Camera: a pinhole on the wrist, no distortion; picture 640 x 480 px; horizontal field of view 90.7 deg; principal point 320.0 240.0 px. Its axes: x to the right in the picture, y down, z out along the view. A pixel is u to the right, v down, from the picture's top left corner.
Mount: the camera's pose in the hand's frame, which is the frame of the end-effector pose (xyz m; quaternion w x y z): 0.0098 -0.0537 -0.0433 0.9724 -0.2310 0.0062 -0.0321
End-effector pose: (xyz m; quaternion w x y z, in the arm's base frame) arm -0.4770 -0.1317 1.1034 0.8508 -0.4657 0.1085 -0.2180
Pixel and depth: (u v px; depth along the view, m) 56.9 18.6 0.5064
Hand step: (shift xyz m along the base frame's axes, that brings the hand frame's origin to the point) -0.1798 0.5660 0.3967
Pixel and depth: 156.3 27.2 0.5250
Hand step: -0.0414 0.5074 0.4087
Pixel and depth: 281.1 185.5 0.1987
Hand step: 0.0498 0.1198 0.0754
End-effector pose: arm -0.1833 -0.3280 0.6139 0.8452 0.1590 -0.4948 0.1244
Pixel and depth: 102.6 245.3 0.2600
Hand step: -0.2548 -0.0095 -0.0442
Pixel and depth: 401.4 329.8 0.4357
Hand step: -0.2540 0.1185 0.2926
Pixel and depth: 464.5 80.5 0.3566
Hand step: -0.1783 -0.1900 0.3046
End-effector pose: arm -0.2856 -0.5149 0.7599 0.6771 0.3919 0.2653 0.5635
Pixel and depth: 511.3 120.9 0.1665
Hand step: 0.1552 0.0744 0.0487
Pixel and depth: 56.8 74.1 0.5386
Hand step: 0.3720 -0.5599 0.2462
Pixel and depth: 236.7 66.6 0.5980
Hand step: 0.5145 -0.2982 0.2838
